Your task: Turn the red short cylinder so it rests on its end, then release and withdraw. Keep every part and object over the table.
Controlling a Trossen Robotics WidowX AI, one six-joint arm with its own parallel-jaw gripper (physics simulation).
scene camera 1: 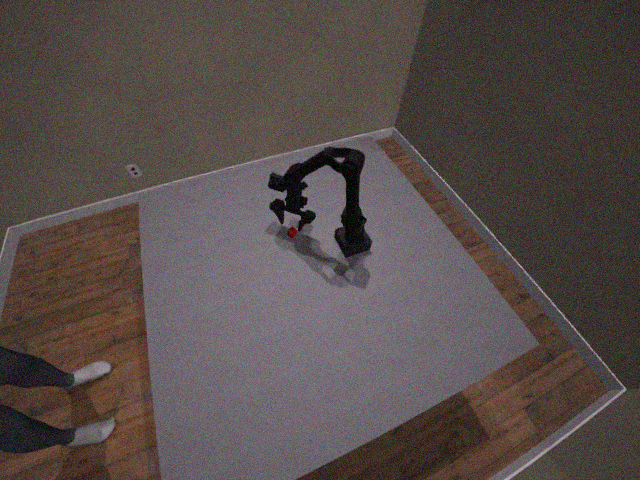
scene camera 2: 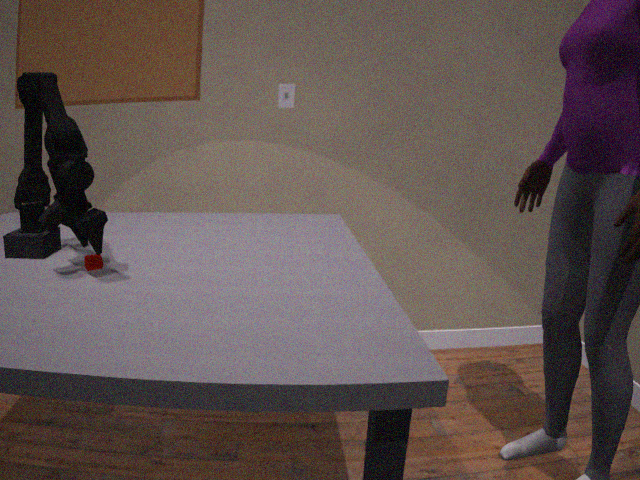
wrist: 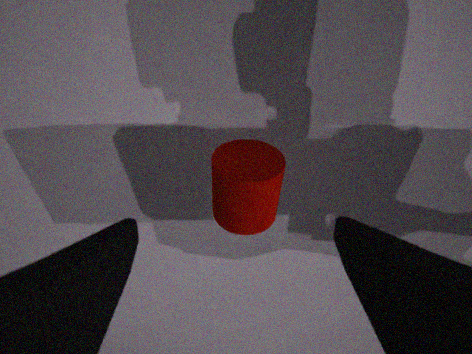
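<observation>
The red short cylinder (scene camera 1: 292,232) (scene camera 2: 93,262) (wrist: 246,200) lies on its side on the grey table (scene camera 1: 310,361) (scene camera 2: 232,310). One flat end faces the top of the wrist view, and its curved side runs down from it. My gripper (scene camera 1: 291,226) (scene camera 2: 92,249) (wrist: 237,228) is open and points down close to the cylinder, its fingertips low over the table. In the wrist view the cylinder appears between and slightly beyond the two black fingertips, with a gap on each side. No contact shows. The exact height of the tips is hard to tell.
The black arm's base (scene camera 1: 353,241) (scene camera 2: 32,242) stands on the table near the cylinder. Shadows of the arm fall around the cylinder. A person (scene camera 2: 584,248) stands beyond the table's edge, with feet also showing in the first scene view.
</observation>
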